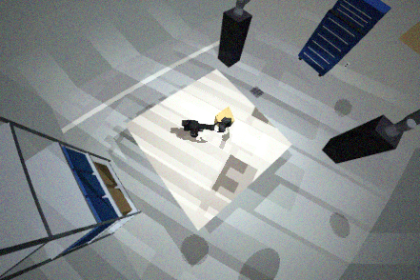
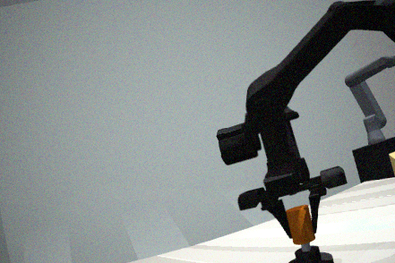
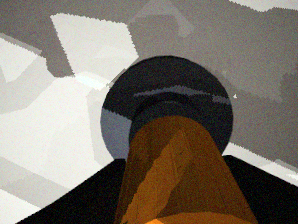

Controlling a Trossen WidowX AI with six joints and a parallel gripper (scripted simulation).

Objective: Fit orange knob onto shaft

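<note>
The orange knob is 30 mm above my gripper tip. Round my gripper tip: dark round pedestal: 40 mm below.
</note>
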